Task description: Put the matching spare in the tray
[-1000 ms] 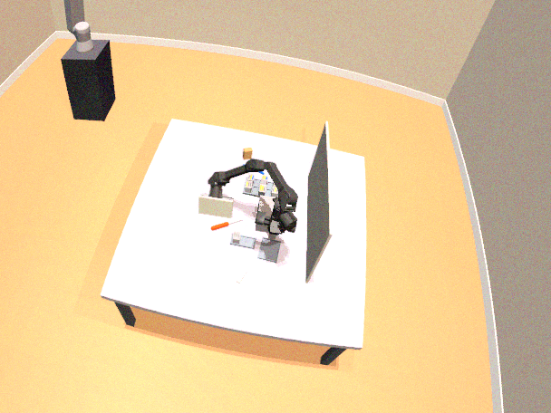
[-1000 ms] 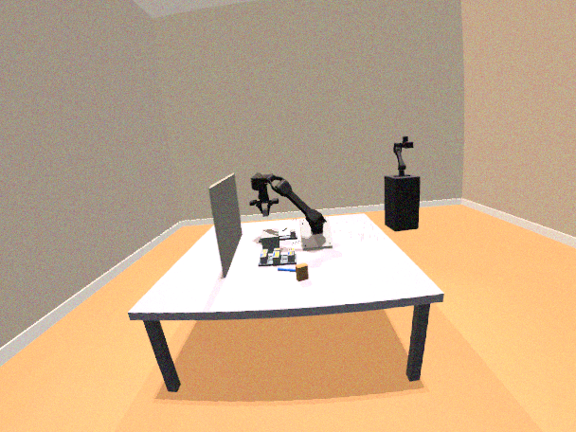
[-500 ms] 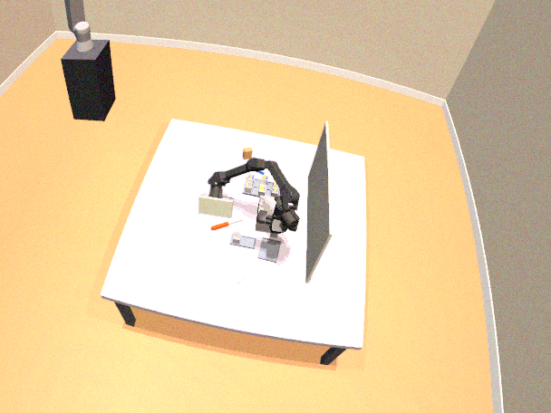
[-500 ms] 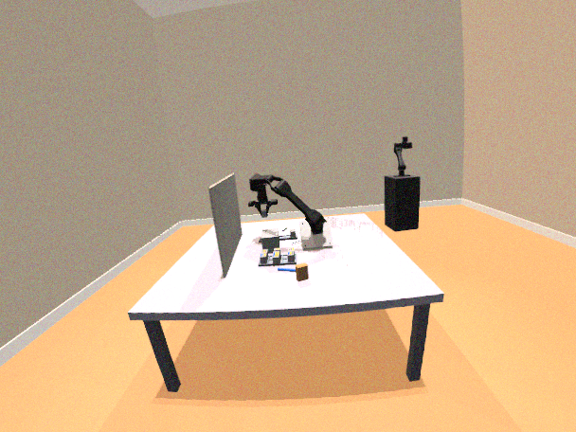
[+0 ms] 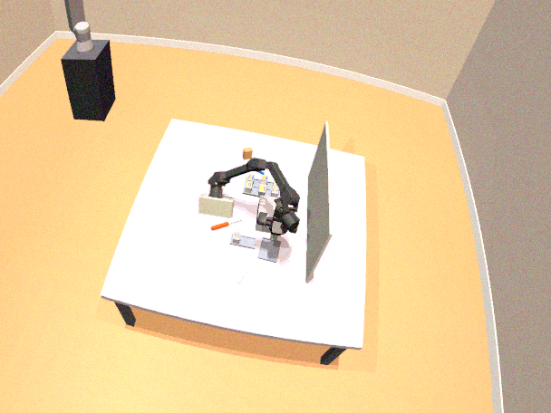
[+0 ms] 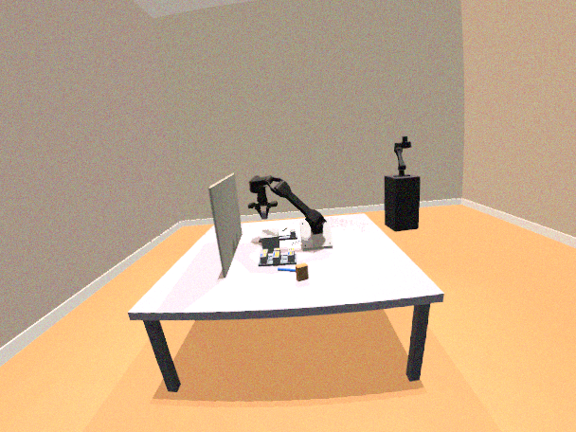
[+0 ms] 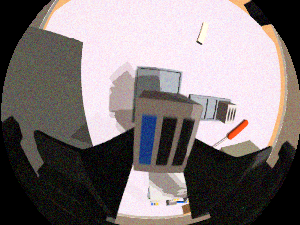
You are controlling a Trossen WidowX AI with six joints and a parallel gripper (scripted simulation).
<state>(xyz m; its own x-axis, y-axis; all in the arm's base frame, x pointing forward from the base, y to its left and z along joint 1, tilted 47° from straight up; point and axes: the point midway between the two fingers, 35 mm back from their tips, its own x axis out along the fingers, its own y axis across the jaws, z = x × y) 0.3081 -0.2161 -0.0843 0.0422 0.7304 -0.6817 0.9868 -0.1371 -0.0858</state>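
The grey-blue tray is 1 cm to the right of my gripper tip and 15 cm below it. Round my gripper tip: grey spare: 18 cm behind, 3 cm to the left, 11 cm below; then beige strip: 13 cm behind, 18 cm to the right, 15 cm below; then white block: 3 cm behind, 19 cm to the left, 10 cm below.
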